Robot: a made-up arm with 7 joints.
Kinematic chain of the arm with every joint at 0, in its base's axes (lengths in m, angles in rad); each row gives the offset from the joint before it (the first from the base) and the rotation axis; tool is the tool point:
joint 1: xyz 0 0 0.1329 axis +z
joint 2: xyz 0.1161 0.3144 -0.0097 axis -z
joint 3: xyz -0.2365 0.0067 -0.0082 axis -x
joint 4: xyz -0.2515 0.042 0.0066 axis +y
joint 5: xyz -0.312 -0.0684 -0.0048 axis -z
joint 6: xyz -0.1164 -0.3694 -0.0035 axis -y
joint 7: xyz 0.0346 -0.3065 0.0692 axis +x
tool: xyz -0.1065 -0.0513 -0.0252
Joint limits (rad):
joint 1: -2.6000..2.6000
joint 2: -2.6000..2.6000
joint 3: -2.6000..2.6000
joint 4: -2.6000..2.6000
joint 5: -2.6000..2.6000
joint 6: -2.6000..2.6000
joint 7: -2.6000..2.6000
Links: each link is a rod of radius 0.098 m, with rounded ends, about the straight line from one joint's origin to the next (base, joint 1, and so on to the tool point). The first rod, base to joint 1, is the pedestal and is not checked.
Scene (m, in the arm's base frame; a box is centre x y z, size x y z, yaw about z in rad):
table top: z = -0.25
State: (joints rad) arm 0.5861 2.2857 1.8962 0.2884 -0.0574 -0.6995 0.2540
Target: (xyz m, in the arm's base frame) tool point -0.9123 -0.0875 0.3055
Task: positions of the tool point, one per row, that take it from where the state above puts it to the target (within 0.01 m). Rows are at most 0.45 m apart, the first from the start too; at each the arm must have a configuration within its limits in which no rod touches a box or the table.
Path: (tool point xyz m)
1: 0.0698 1.1039 0.8641
2: -0.3083 0.9647 0.8881
3: -0.6269 0.7327 0.8340
4: -0.8430 0.4441 0.7065
5: -0.9354 0.1522 0.5217
6: -0.9123 -0.0875 0.3054

